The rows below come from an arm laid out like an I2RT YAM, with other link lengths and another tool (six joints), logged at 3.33 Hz.
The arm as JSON. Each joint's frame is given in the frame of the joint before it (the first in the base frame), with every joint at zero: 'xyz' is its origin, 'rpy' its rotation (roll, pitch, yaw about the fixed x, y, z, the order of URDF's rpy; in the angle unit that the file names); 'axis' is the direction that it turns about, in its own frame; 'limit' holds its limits. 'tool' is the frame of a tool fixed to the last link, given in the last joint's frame.
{
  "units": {
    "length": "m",
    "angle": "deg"
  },
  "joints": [
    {
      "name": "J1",
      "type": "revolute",
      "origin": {
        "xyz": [
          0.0,
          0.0,
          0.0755
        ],
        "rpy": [
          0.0,
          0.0,
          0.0
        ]
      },
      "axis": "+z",
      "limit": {
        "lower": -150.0,
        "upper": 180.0
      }
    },
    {
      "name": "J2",
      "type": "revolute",
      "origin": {
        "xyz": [
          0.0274,
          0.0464,
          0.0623
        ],
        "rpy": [
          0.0,
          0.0,
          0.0
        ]
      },
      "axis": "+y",
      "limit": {
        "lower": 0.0,
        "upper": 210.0
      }
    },
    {
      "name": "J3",
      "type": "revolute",
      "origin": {
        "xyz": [
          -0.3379,
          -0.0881,
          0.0
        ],
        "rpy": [
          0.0,
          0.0,
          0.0
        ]
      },
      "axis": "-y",
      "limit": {
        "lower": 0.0,
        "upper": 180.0
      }
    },
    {
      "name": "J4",
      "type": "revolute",
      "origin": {
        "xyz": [
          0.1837,
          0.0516,
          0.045
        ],
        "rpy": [
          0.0,
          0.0,
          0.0
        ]
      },
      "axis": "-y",
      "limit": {
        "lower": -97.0,
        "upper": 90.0
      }
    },
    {
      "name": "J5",
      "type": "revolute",
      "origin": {
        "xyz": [
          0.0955,
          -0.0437,
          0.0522
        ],
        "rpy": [
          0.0,
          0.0,
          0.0
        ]
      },
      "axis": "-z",
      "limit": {
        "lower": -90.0,
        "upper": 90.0
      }
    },
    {
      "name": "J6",
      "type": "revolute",
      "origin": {
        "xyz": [
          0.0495,
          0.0,
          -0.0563
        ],
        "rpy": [
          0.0,
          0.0,
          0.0
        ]
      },
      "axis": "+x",
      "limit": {
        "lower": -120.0,
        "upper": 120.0
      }
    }
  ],
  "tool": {
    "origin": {
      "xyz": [
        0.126,
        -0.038,
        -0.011
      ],
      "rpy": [
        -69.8,
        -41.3,
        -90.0
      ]
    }
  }
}
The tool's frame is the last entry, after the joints.
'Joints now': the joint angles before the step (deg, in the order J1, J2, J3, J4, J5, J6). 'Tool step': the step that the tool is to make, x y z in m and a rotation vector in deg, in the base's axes. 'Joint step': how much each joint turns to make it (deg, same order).
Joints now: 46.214 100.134 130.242 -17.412 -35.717 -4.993
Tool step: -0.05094 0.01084 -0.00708 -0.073 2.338 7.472
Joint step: 4.686 -4.666 -8.216 3.657 -2.343 2.846
